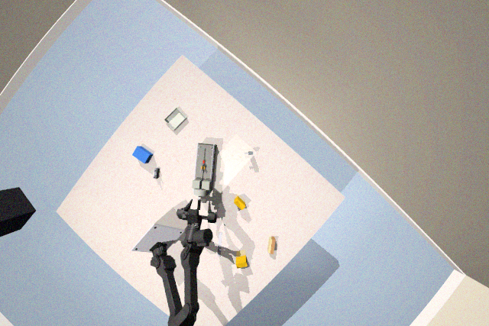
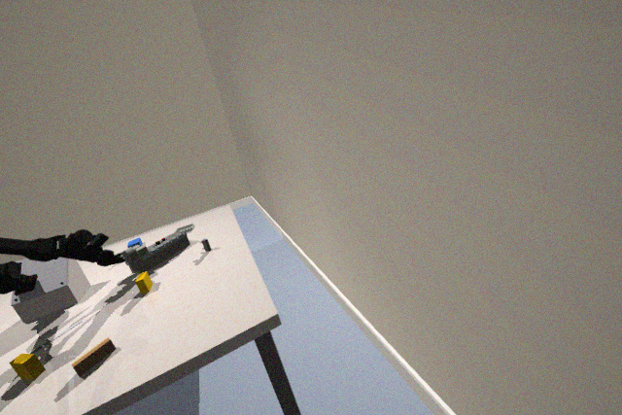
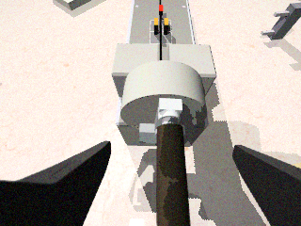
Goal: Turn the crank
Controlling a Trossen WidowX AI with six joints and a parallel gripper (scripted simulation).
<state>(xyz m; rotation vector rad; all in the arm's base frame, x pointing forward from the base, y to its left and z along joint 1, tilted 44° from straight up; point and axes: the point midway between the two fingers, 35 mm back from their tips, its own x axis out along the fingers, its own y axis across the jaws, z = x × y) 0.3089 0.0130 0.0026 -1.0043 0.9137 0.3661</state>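
My gripper tip is 1 cm below the crank. The rest, counted from my gripper tip: blue block: 41 cm to the left, 10 cm behind, 8 cm below; dark brown crank handle: 2 cm behind, 2 cm above, 1 cm to the right; red pointer: 14 cm ahead, 13 cm to the left, 2 cm below.
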